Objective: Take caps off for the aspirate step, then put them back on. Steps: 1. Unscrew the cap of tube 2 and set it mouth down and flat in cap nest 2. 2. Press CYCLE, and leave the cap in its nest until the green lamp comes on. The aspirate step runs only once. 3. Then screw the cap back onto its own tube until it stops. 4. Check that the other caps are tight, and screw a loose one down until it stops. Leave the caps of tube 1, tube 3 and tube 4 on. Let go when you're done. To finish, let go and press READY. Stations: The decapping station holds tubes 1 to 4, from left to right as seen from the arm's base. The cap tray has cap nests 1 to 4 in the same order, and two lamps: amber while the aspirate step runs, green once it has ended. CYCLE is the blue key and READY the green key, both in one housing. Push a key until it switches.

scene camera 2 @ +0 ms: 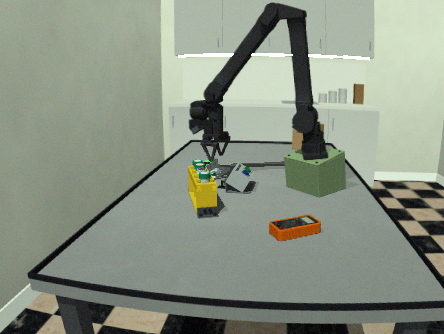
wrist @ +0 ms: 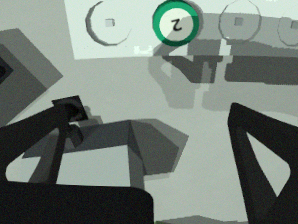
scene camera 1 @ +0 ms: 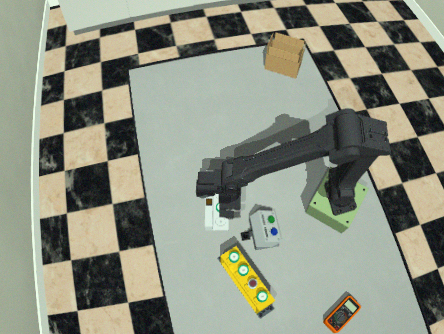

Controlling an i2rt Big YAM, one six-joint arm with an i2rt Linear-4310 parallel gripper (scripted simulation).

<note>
I see my gripper (wrist: pixel 147 112), a cardboard box (scene camera 1: pixel 286 63) and a grey key housing (scene camera 1: pixel 260 227).
The grey key housing is seen too in the wrist view (wrist: pixel 99 155). The wrist view does not show the cardboard box: it is out of frame.
</note>
